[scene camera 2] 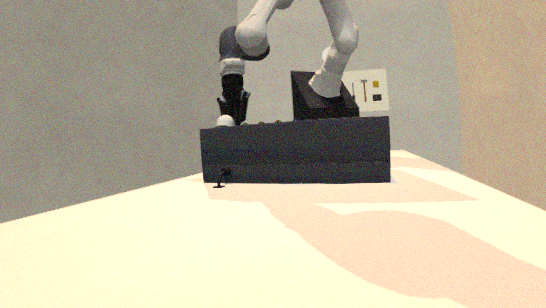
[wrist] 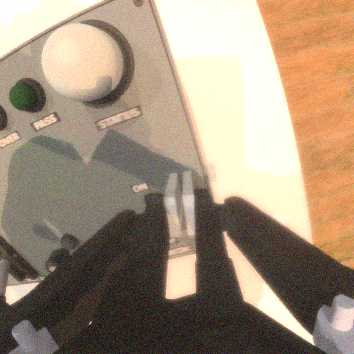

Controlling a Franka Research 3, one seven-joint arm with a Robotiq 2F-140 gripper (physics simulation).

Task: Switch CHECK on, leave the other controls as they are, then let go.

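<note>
The grey control panel (scene camera 2: 300, 150) (wrist: 150, 92) stands on the table. My gripper (scene camera 2: 239, 121) (wrist: 182, 185) is low over the panel's right part in the wrist view, near its edge. Its two pale pads are almost together, with a narrow dark strip between them, and they are shut on the lever of the CHECK switch. The lever is mostly hidden by the pads and black fingers, so its tilt cannot be read. The ON label (wrist: 140, 188) shows just left of the pads. A small label (wrist: 180, 250) shows below them, too blurred to read.
A white STATUS dome (scene camera 2: 225, 120) (wrist: 82, 62) and a green PASS lamp (wrist: 23, 95) stand on the panel. Another toggle (wrist: 69, 242) is left of my fingers. A black cable end (scene camera 2: 220, 180) is at the box's front. The dark arm base (scene camera 2: 305, 107) stands behind.
</note>
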